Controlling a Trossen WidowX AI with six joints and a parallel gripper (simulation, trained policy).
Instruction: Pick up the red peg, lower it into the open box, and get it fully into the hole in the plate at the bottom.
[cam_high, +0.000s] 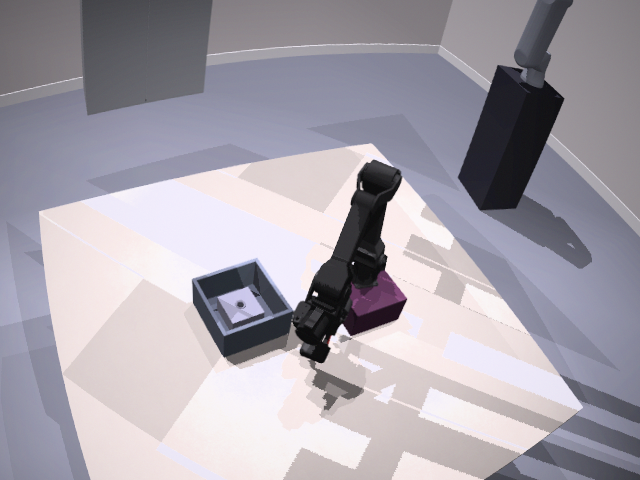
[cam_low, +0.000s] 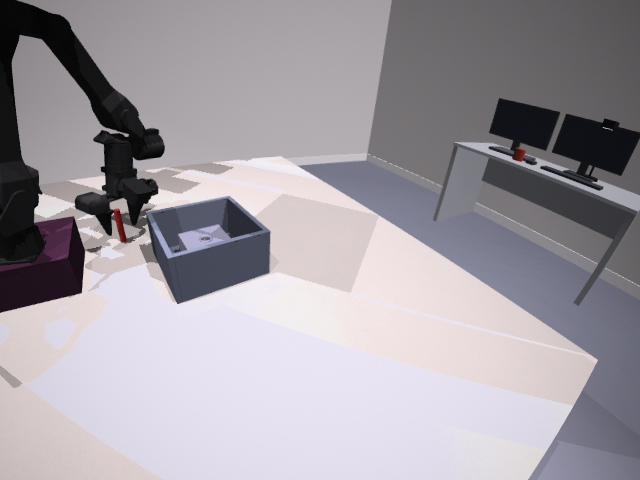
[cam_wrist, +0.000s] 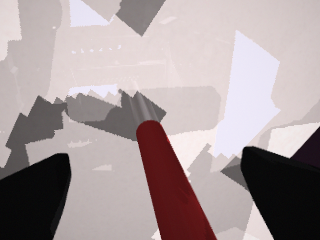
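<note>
Now: the red peg 1 cm above my gripper tip. From my gripper tip the other things lie so: pale plate 19 cm ahead, 13 cm to the right, 2 cm above; grey box 19 cm ahead, 13 cm to the right.
</note>
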